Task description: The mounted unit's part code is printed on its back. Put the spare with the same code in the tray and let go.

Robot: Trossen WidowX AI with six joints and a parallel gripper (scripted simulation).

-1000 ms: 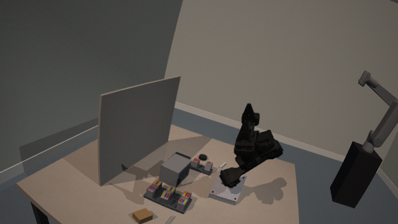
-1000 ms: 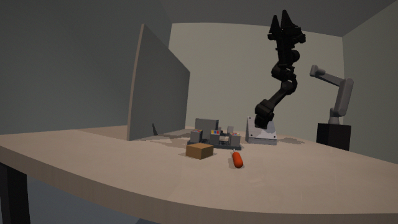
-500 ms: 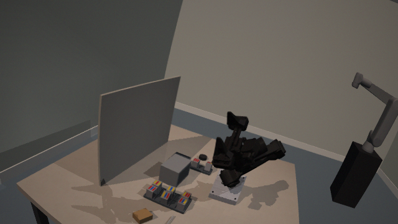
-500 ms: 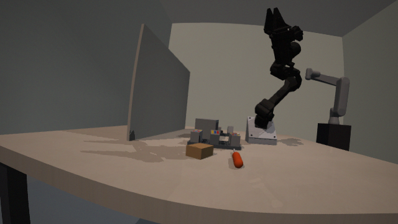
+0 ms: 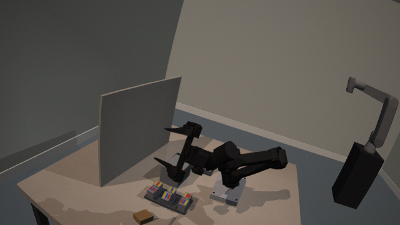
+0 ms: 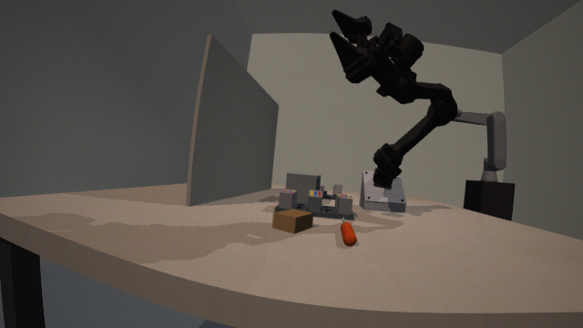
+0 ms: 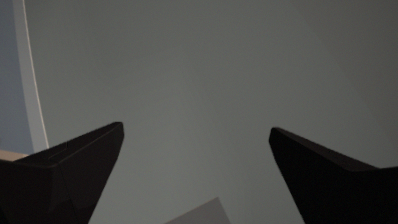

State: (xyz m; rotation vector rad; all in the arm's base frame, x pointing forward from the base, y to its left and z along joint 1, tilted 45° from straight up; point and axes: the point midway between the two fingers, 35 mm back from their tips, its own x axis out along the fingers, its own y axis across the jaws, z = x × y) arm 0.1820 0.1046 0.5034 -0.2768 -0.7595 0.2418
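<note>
The grey spare block is 30 mm ahead of my gripper tip, 190 mm to the right of it and 370 mm below it. Also, from my gripper tip: mounted unit: 110 mm ahead, 410 mm to the right, 360 mm below; then tall grey panel: 340 mm ahead, 410 mm to the right, 190 mm below; then cardboard box: 50 mm ahead, 40 mm to the right, 400 mm below.
</note>
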